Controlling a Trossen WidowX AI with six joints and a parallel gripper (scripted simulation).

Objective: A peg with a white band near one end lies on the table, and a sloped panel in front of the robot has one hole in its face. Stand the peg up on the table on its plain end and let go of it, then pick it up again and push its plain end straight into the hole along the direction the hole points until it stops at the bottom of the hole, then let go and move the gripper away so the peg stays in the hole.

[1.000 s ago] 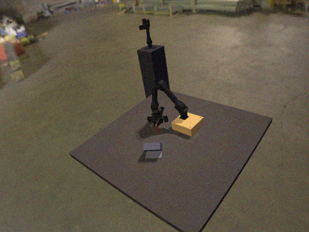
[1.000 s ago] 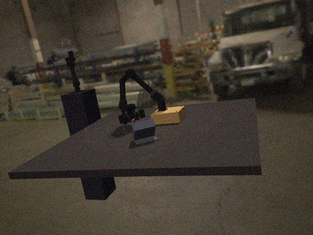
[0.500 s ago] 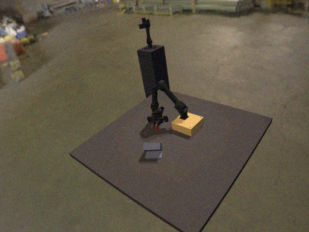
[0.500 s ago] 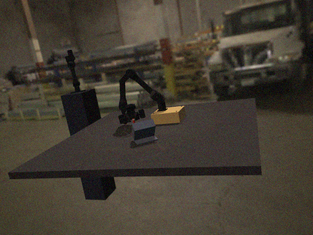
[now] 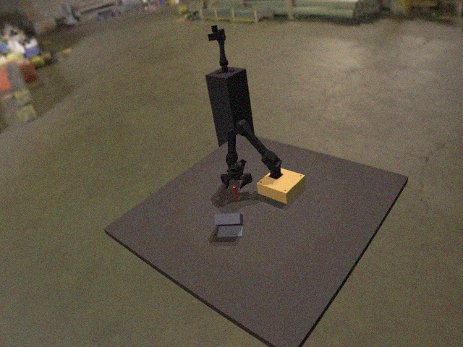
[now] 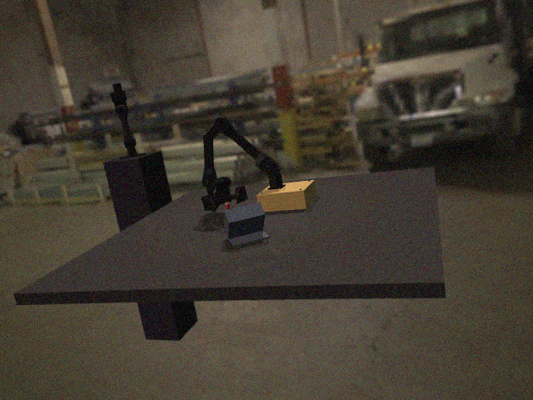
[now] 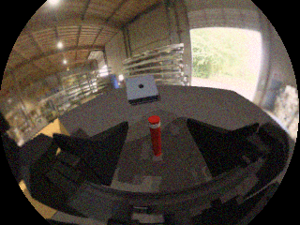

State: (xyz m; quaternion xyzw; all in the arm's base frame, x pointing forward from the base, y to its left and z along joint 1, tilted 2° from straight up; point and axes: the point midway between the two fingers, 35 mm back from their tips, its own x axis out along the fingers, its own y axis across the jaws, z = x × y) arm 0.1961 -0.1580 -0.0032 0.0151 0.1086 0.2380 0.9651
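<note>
The red peg is 1 cm behind my gripper tip and 1 cm below it. Round my gripper tip: grey sloped panel 21 cm ahead, 16 cm to the left, 1 cm below; low grey foot 23 cm ahead, 18 cm to the left, 6 cm below.
</note>
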